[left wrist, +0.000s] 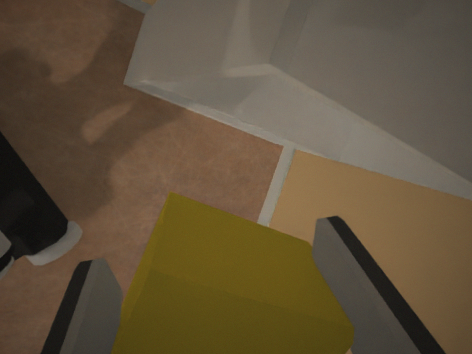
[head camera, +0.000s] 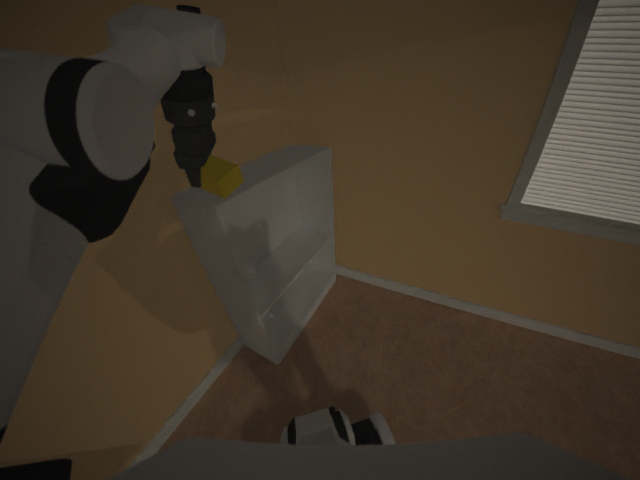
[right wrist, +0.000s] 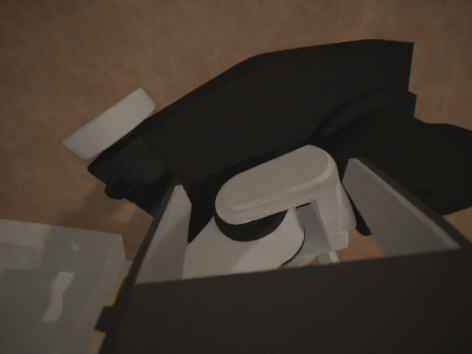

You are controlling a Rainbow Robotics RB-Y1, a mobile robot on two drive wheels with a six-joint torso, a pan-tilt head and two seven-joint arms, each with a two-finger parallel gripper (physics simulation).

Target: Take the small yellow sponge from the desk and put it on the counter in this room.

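Frame: origin at the robot's base, x ahead, y left, z up, level; centimetres.
Seen in the pictures: left gripper, fingertip midpoint: (left wrist: 216,255) (head camera: 201,174); right gripper, fingertip midpoint: (right wrist: 263,183).
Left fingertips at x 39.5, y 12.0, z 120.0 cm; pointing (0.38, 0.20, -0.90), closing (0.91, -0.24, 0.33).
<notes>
Pixels of each thing's top centre, then the offset from my left fingertips to it. "spot": a spot on its surface instead. Level surfaces: height alone.
- small yellow sponge, top centre: (head camera: 210,157) dx -2.5, dy -3.5, dz +3.9 cm
- window with white blinds, surface spot: (head camera: 594,118) spot: dx -2.1, dy -142.2, dz +6.3 cm
- Reddish-brown floor, surface height: dz -119.9 cm
The small yellow sponge (head camera: 222,175) (left wrist: 235,300) is between the fingers of my left gripper (head camera: 207,179) (left wrist: 216,255), which is shut on it. In the head camera view the sponge overlaps the near left part of the top of a pale grey, open-fronted cabinet (head camera: 204,232) (left wrist: 185,50) (right wrist: 30,295). Whether they touch, I cannot tell. In the left wrist view the cabinet lies beyond the fingertips. Whether it is the counter is not clear. My right gripper (right wrist: 263,183) is open and empty, above parts of the robot's own base. The desk does not show.
Tan walls (head camera: 413,129) meet behind the cabinet. A window with white blinds (head camera: 594,118) is at the upper right of the head camera view. Reddish-brown floor (head camera: 439,361) (left wrist: 200,155) (right wrist: 225,25) lies beside the cabinet. White skirting (head camera: 465,308) runs along the walls.
</notes>
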